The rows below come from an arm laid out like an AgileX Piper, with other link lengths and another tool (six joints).
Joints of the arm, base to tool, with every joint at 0 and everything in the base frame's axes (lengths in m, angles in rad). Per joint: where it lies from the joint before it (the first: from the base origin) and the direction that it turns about. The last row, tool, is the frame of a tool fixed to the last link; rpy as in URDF.
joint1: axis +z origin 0 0 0.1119
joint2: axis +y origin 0 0 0
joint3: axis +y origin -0.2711 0 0.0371
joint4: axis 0.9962 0 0.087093 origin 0.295 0 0.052
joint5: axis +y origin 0 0 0
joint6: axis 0.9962 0 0.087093 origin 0.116 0 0.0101
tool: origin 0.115 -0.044 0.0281 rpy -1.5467 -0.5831 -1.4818
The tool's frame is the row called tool.
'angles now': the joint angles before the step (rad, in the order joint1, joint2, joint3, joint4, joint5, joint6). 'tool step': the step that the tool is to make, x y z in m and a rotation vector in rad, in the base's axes. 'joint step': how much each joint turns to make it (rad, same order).
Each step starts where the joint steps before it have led.
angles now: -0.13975 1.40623 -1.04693 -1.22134 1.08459 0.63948
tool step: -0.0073 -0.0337 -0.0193 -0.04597 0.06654 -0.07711
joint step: -0.08412 0.09021 0.00009 -0.07504 0.00052 0.03958
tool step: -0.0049 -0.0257 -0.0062 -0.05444 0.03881 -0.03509
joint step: -0.06574 0.05689 0.00008 -0.08624 -0.01199 0.03552
